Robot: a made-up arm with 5 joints. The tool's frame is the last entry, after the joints.
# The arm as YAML. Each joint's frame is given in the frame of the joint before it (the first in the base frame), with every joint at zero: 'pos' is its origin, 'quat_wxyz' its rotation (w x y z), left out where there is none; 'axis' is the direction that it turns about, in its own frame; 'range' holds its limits. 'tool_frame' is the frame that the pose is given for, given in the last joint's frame.
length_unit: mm
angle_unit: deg
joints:
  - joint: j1
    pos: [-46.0, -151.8, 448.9]
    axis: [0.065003, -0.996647, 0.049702]
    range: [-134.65, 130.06]
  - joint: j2
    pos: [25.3, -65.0, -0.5]
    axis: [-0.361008, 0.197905, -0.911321]
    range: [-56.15, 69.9]
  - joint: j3
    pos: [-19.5, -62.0, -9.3]
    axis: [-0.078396, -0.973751, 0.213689]
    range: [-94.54, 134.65]
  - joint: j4
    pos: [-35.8, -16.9, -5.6]
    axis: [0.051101, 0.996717, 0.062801]
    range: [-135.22, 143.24]
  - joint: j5
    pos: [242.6, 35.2, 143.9]
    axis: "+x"
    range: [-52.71, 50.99]
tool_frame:
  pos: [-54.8, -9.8, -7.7]
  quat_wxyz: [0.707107, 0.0, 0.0, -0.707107]
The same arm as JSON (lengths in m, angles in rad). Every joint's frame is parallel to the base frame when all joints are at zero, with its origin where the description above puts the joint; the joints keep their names.
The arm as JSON. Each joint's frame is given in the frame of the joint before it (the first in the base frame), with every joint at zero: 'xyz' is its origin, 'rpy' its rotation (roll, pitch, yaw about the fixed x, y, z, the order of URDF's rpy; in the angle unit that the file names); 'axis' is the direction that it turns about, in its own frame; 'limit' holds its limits. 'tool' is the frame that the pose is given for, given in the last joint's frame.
{
  "units": {
    "length": "m",
    "angle": "rad"
  },
  "joints": [
    {
      "name": "j1",
      "type": "revolute",
      "origin": {
        "xyz": [
          -0.046,
          -0.1518,
          0.4489
        ],
        "rpy": [
          0.0,
          0.0,
          0.0
        ]
      },
      "axis": [
        0.065003,
        -0.996647,
        0.049702
      ],
      "limit": {
        "lower": -2.3501,
        "upper": 2.27
      }
    },
    {
      "name": "j2",
      "type": "revolute",
      "origin": {
        "xyz": [
          0.0253,
          -0.065,
          -0.0005
        ],
        "rpy": [
          0.0,
          0.0,
          0.0
        ]
      },
      "axis": [
        -0.361008,
        0.197905,
        -0.911321
      ],
      "limit": {
        "lower": -0.98,
        "upper": 1.22
      }
    },
    {
      "name": "j3",
      "type": "revolute",
      "origin": {
        "xyz": [
          -0.0195,
          -0.062,
          -0.0093
        ],
        "rpy": [
          0.0,
          0.0,
          0.0
        ]
      },
      "axis": [
        -0.078396,
        -0.973751,
        0.213689
      ],
      "limit": {
        "lower": -1.65,
        "upper": 2.3501
      }
    },
    {
      "name": "j4",
      "type": "revolute",
      "origin": {
        "xyz": [
          -0.0358,
          -0.0169,
          -0.0056
        ],
        "rpy": [
          0.0,
          0.0,
          0.0
        ]
      },
      "axis": [
        0.051101,
        0.996717,
        0.062801
      ],
      "limit": {
        "lower": -2.36,
        "upper": 2.5
      }
    },
    {
      "name": "j5",
      "type": "revolute",
      "origin": {
        "xyz": [
          0.2426,
          0.0352,
          0.1439
        ],
        "rpy": [
          0.0,
          0.0,
          0.0
        ]
      },
      "axis": [
        1.0,
        0.0,
        0.0
      ],
      "limit": {
        "lower": -0.92,
        "upper": 0.8899
      }
    }
  ],
  "tool": {
    "origin": {
      "xyz": [
        -0.0548,
        -0.0098,
        -0.0077
      ],
      "rpy": [
        0.0,
        0.0,
        -1.5708
      ]
    }
  }
}

